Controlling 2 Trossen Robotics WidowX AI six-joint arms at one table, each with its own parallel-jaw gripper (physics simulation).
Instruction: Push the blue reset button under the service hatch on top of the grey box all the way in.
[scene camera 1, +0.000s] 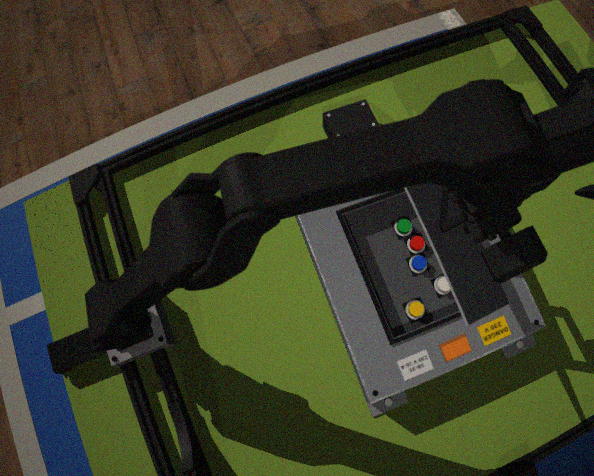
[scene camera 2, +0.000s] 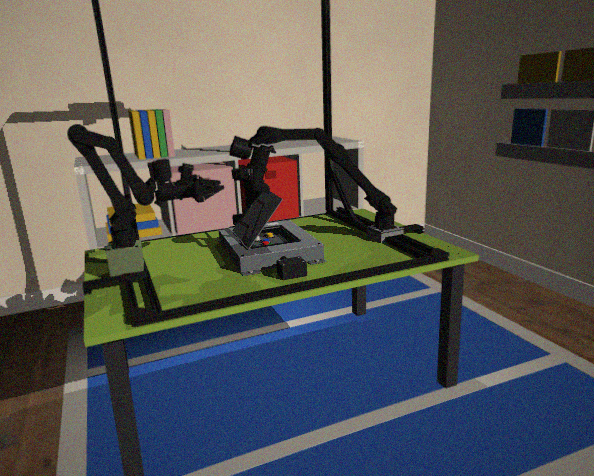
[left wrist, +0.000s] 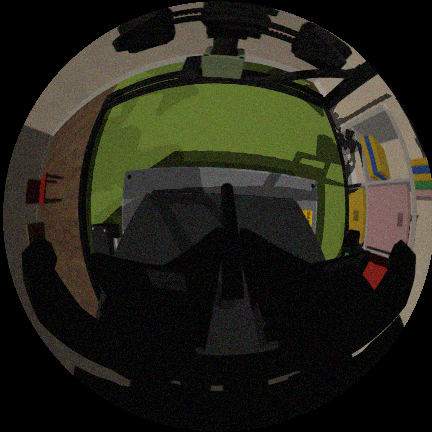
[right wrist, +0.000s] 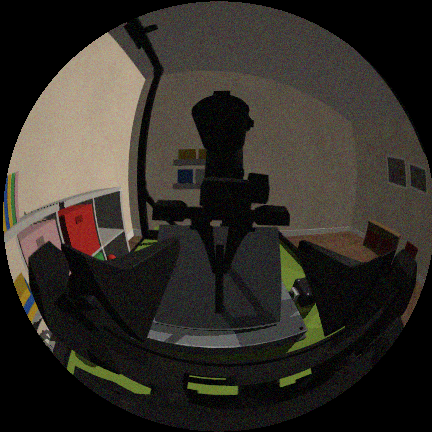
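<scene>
The grey box (scene camera 1: 325, 280) (scene camera 2: 280, 255) stands on the green table with its hatch (scene camera 1: 475, 280) (scene camera 2: 260, 217) (left wrist: 270, 215) (right wrist: 175, 300) tilted steeply open. The blue button (scene camera 1: 419, 263) shows in the recess among green, red, white and yellow ones; how deep it sits is not clear. My left gripper (left wrist: 230, 233) (right wrist: 219, 272) is shut on the hatch's dark bar handle (left wrist: 227, 200) (right wrist: 219, 300), on its outer face; in scene camera 2 its fingertips are hidden behind the hatch. My right gripper (scene camera 2: 220, 186) is open and empty, raised beyond the hatch, left of it in scene camera 2.
A black block (scene camera 1: 350, 117) (scene camera 2: 292, 267) (left wrist: 105, 239) (right wrist: 302, 292) is beside the box. The left arm (scene camera 1: 350, 170) passes over the box's upper edge in scene camera 1. Black rails (scene camera 2: 235, 300) run along the table edges. A shelf unit (scene camera 2: 80, 167) stands behind the table.
</scene>
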